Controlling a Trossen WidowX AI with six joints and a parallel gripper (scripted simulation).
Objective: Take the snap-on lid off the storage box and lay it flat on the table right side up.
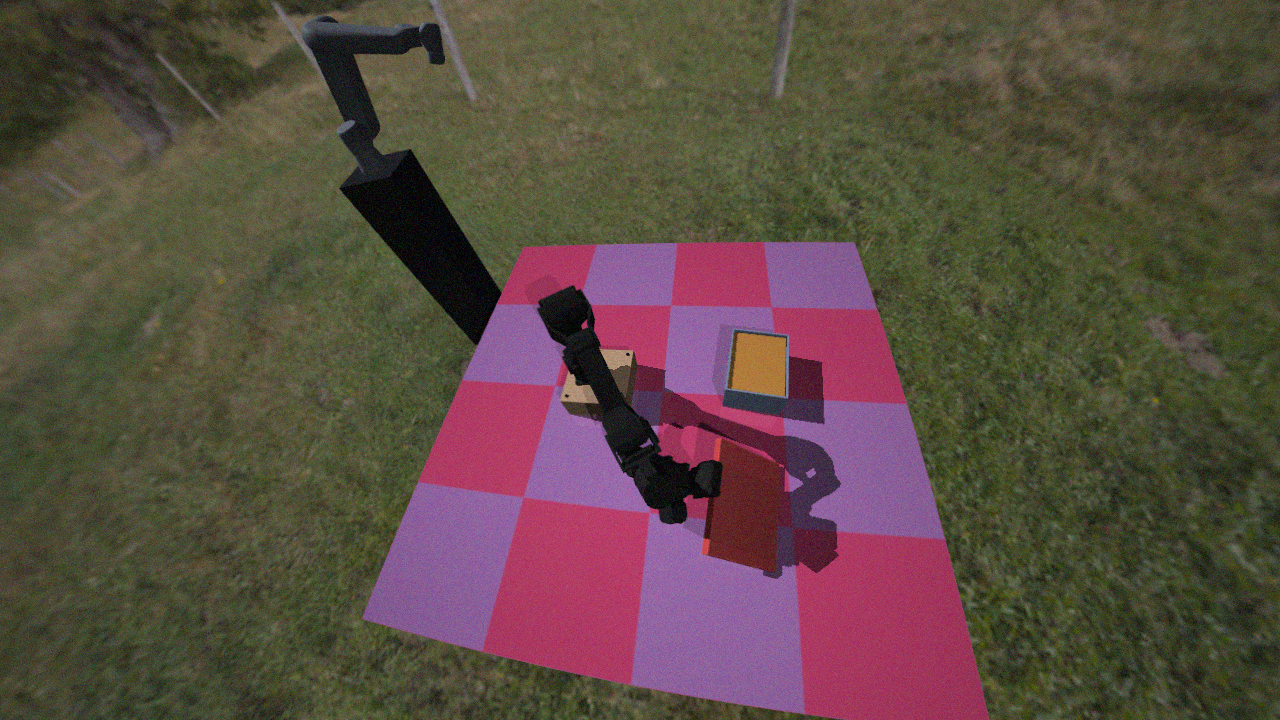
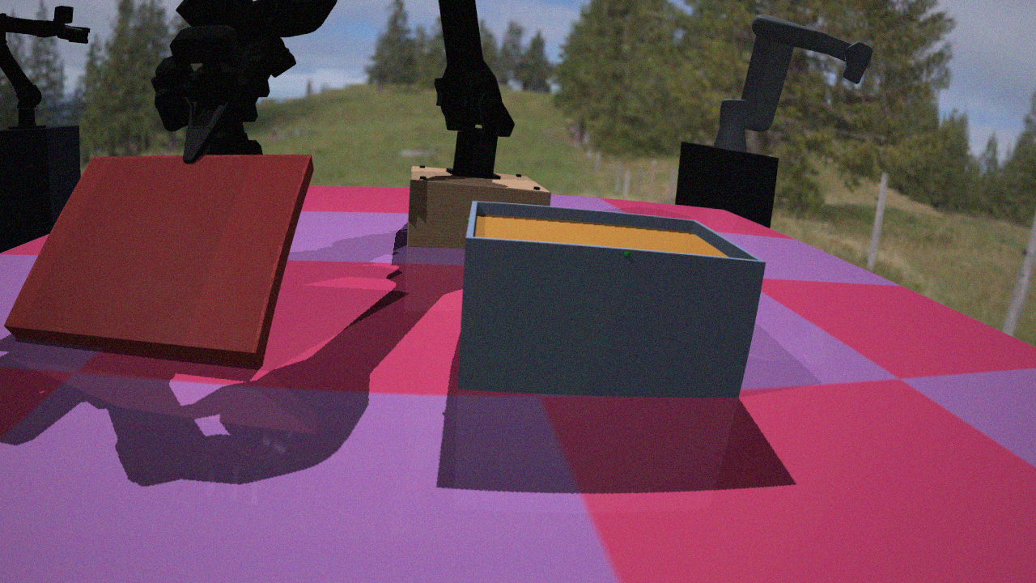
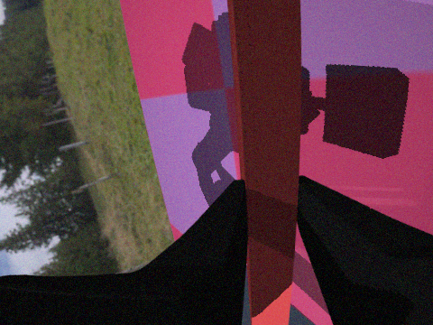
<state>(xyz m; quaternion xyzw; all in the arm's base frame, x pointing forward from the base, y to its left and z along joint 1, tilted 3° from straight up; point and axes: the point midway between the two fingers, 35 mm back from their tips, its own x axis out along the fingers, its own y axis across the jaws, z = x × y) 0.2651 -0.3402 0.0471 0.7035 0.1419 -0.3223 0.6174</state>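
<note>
My gripper tip is now 7 cm short of the orange-red lid, 5 cm above it and 2 cm to the left of it. Round my gripper tip: grey-blue storage box (32 cm to the left, 16 cm ahead, 7 cm below).
</note>
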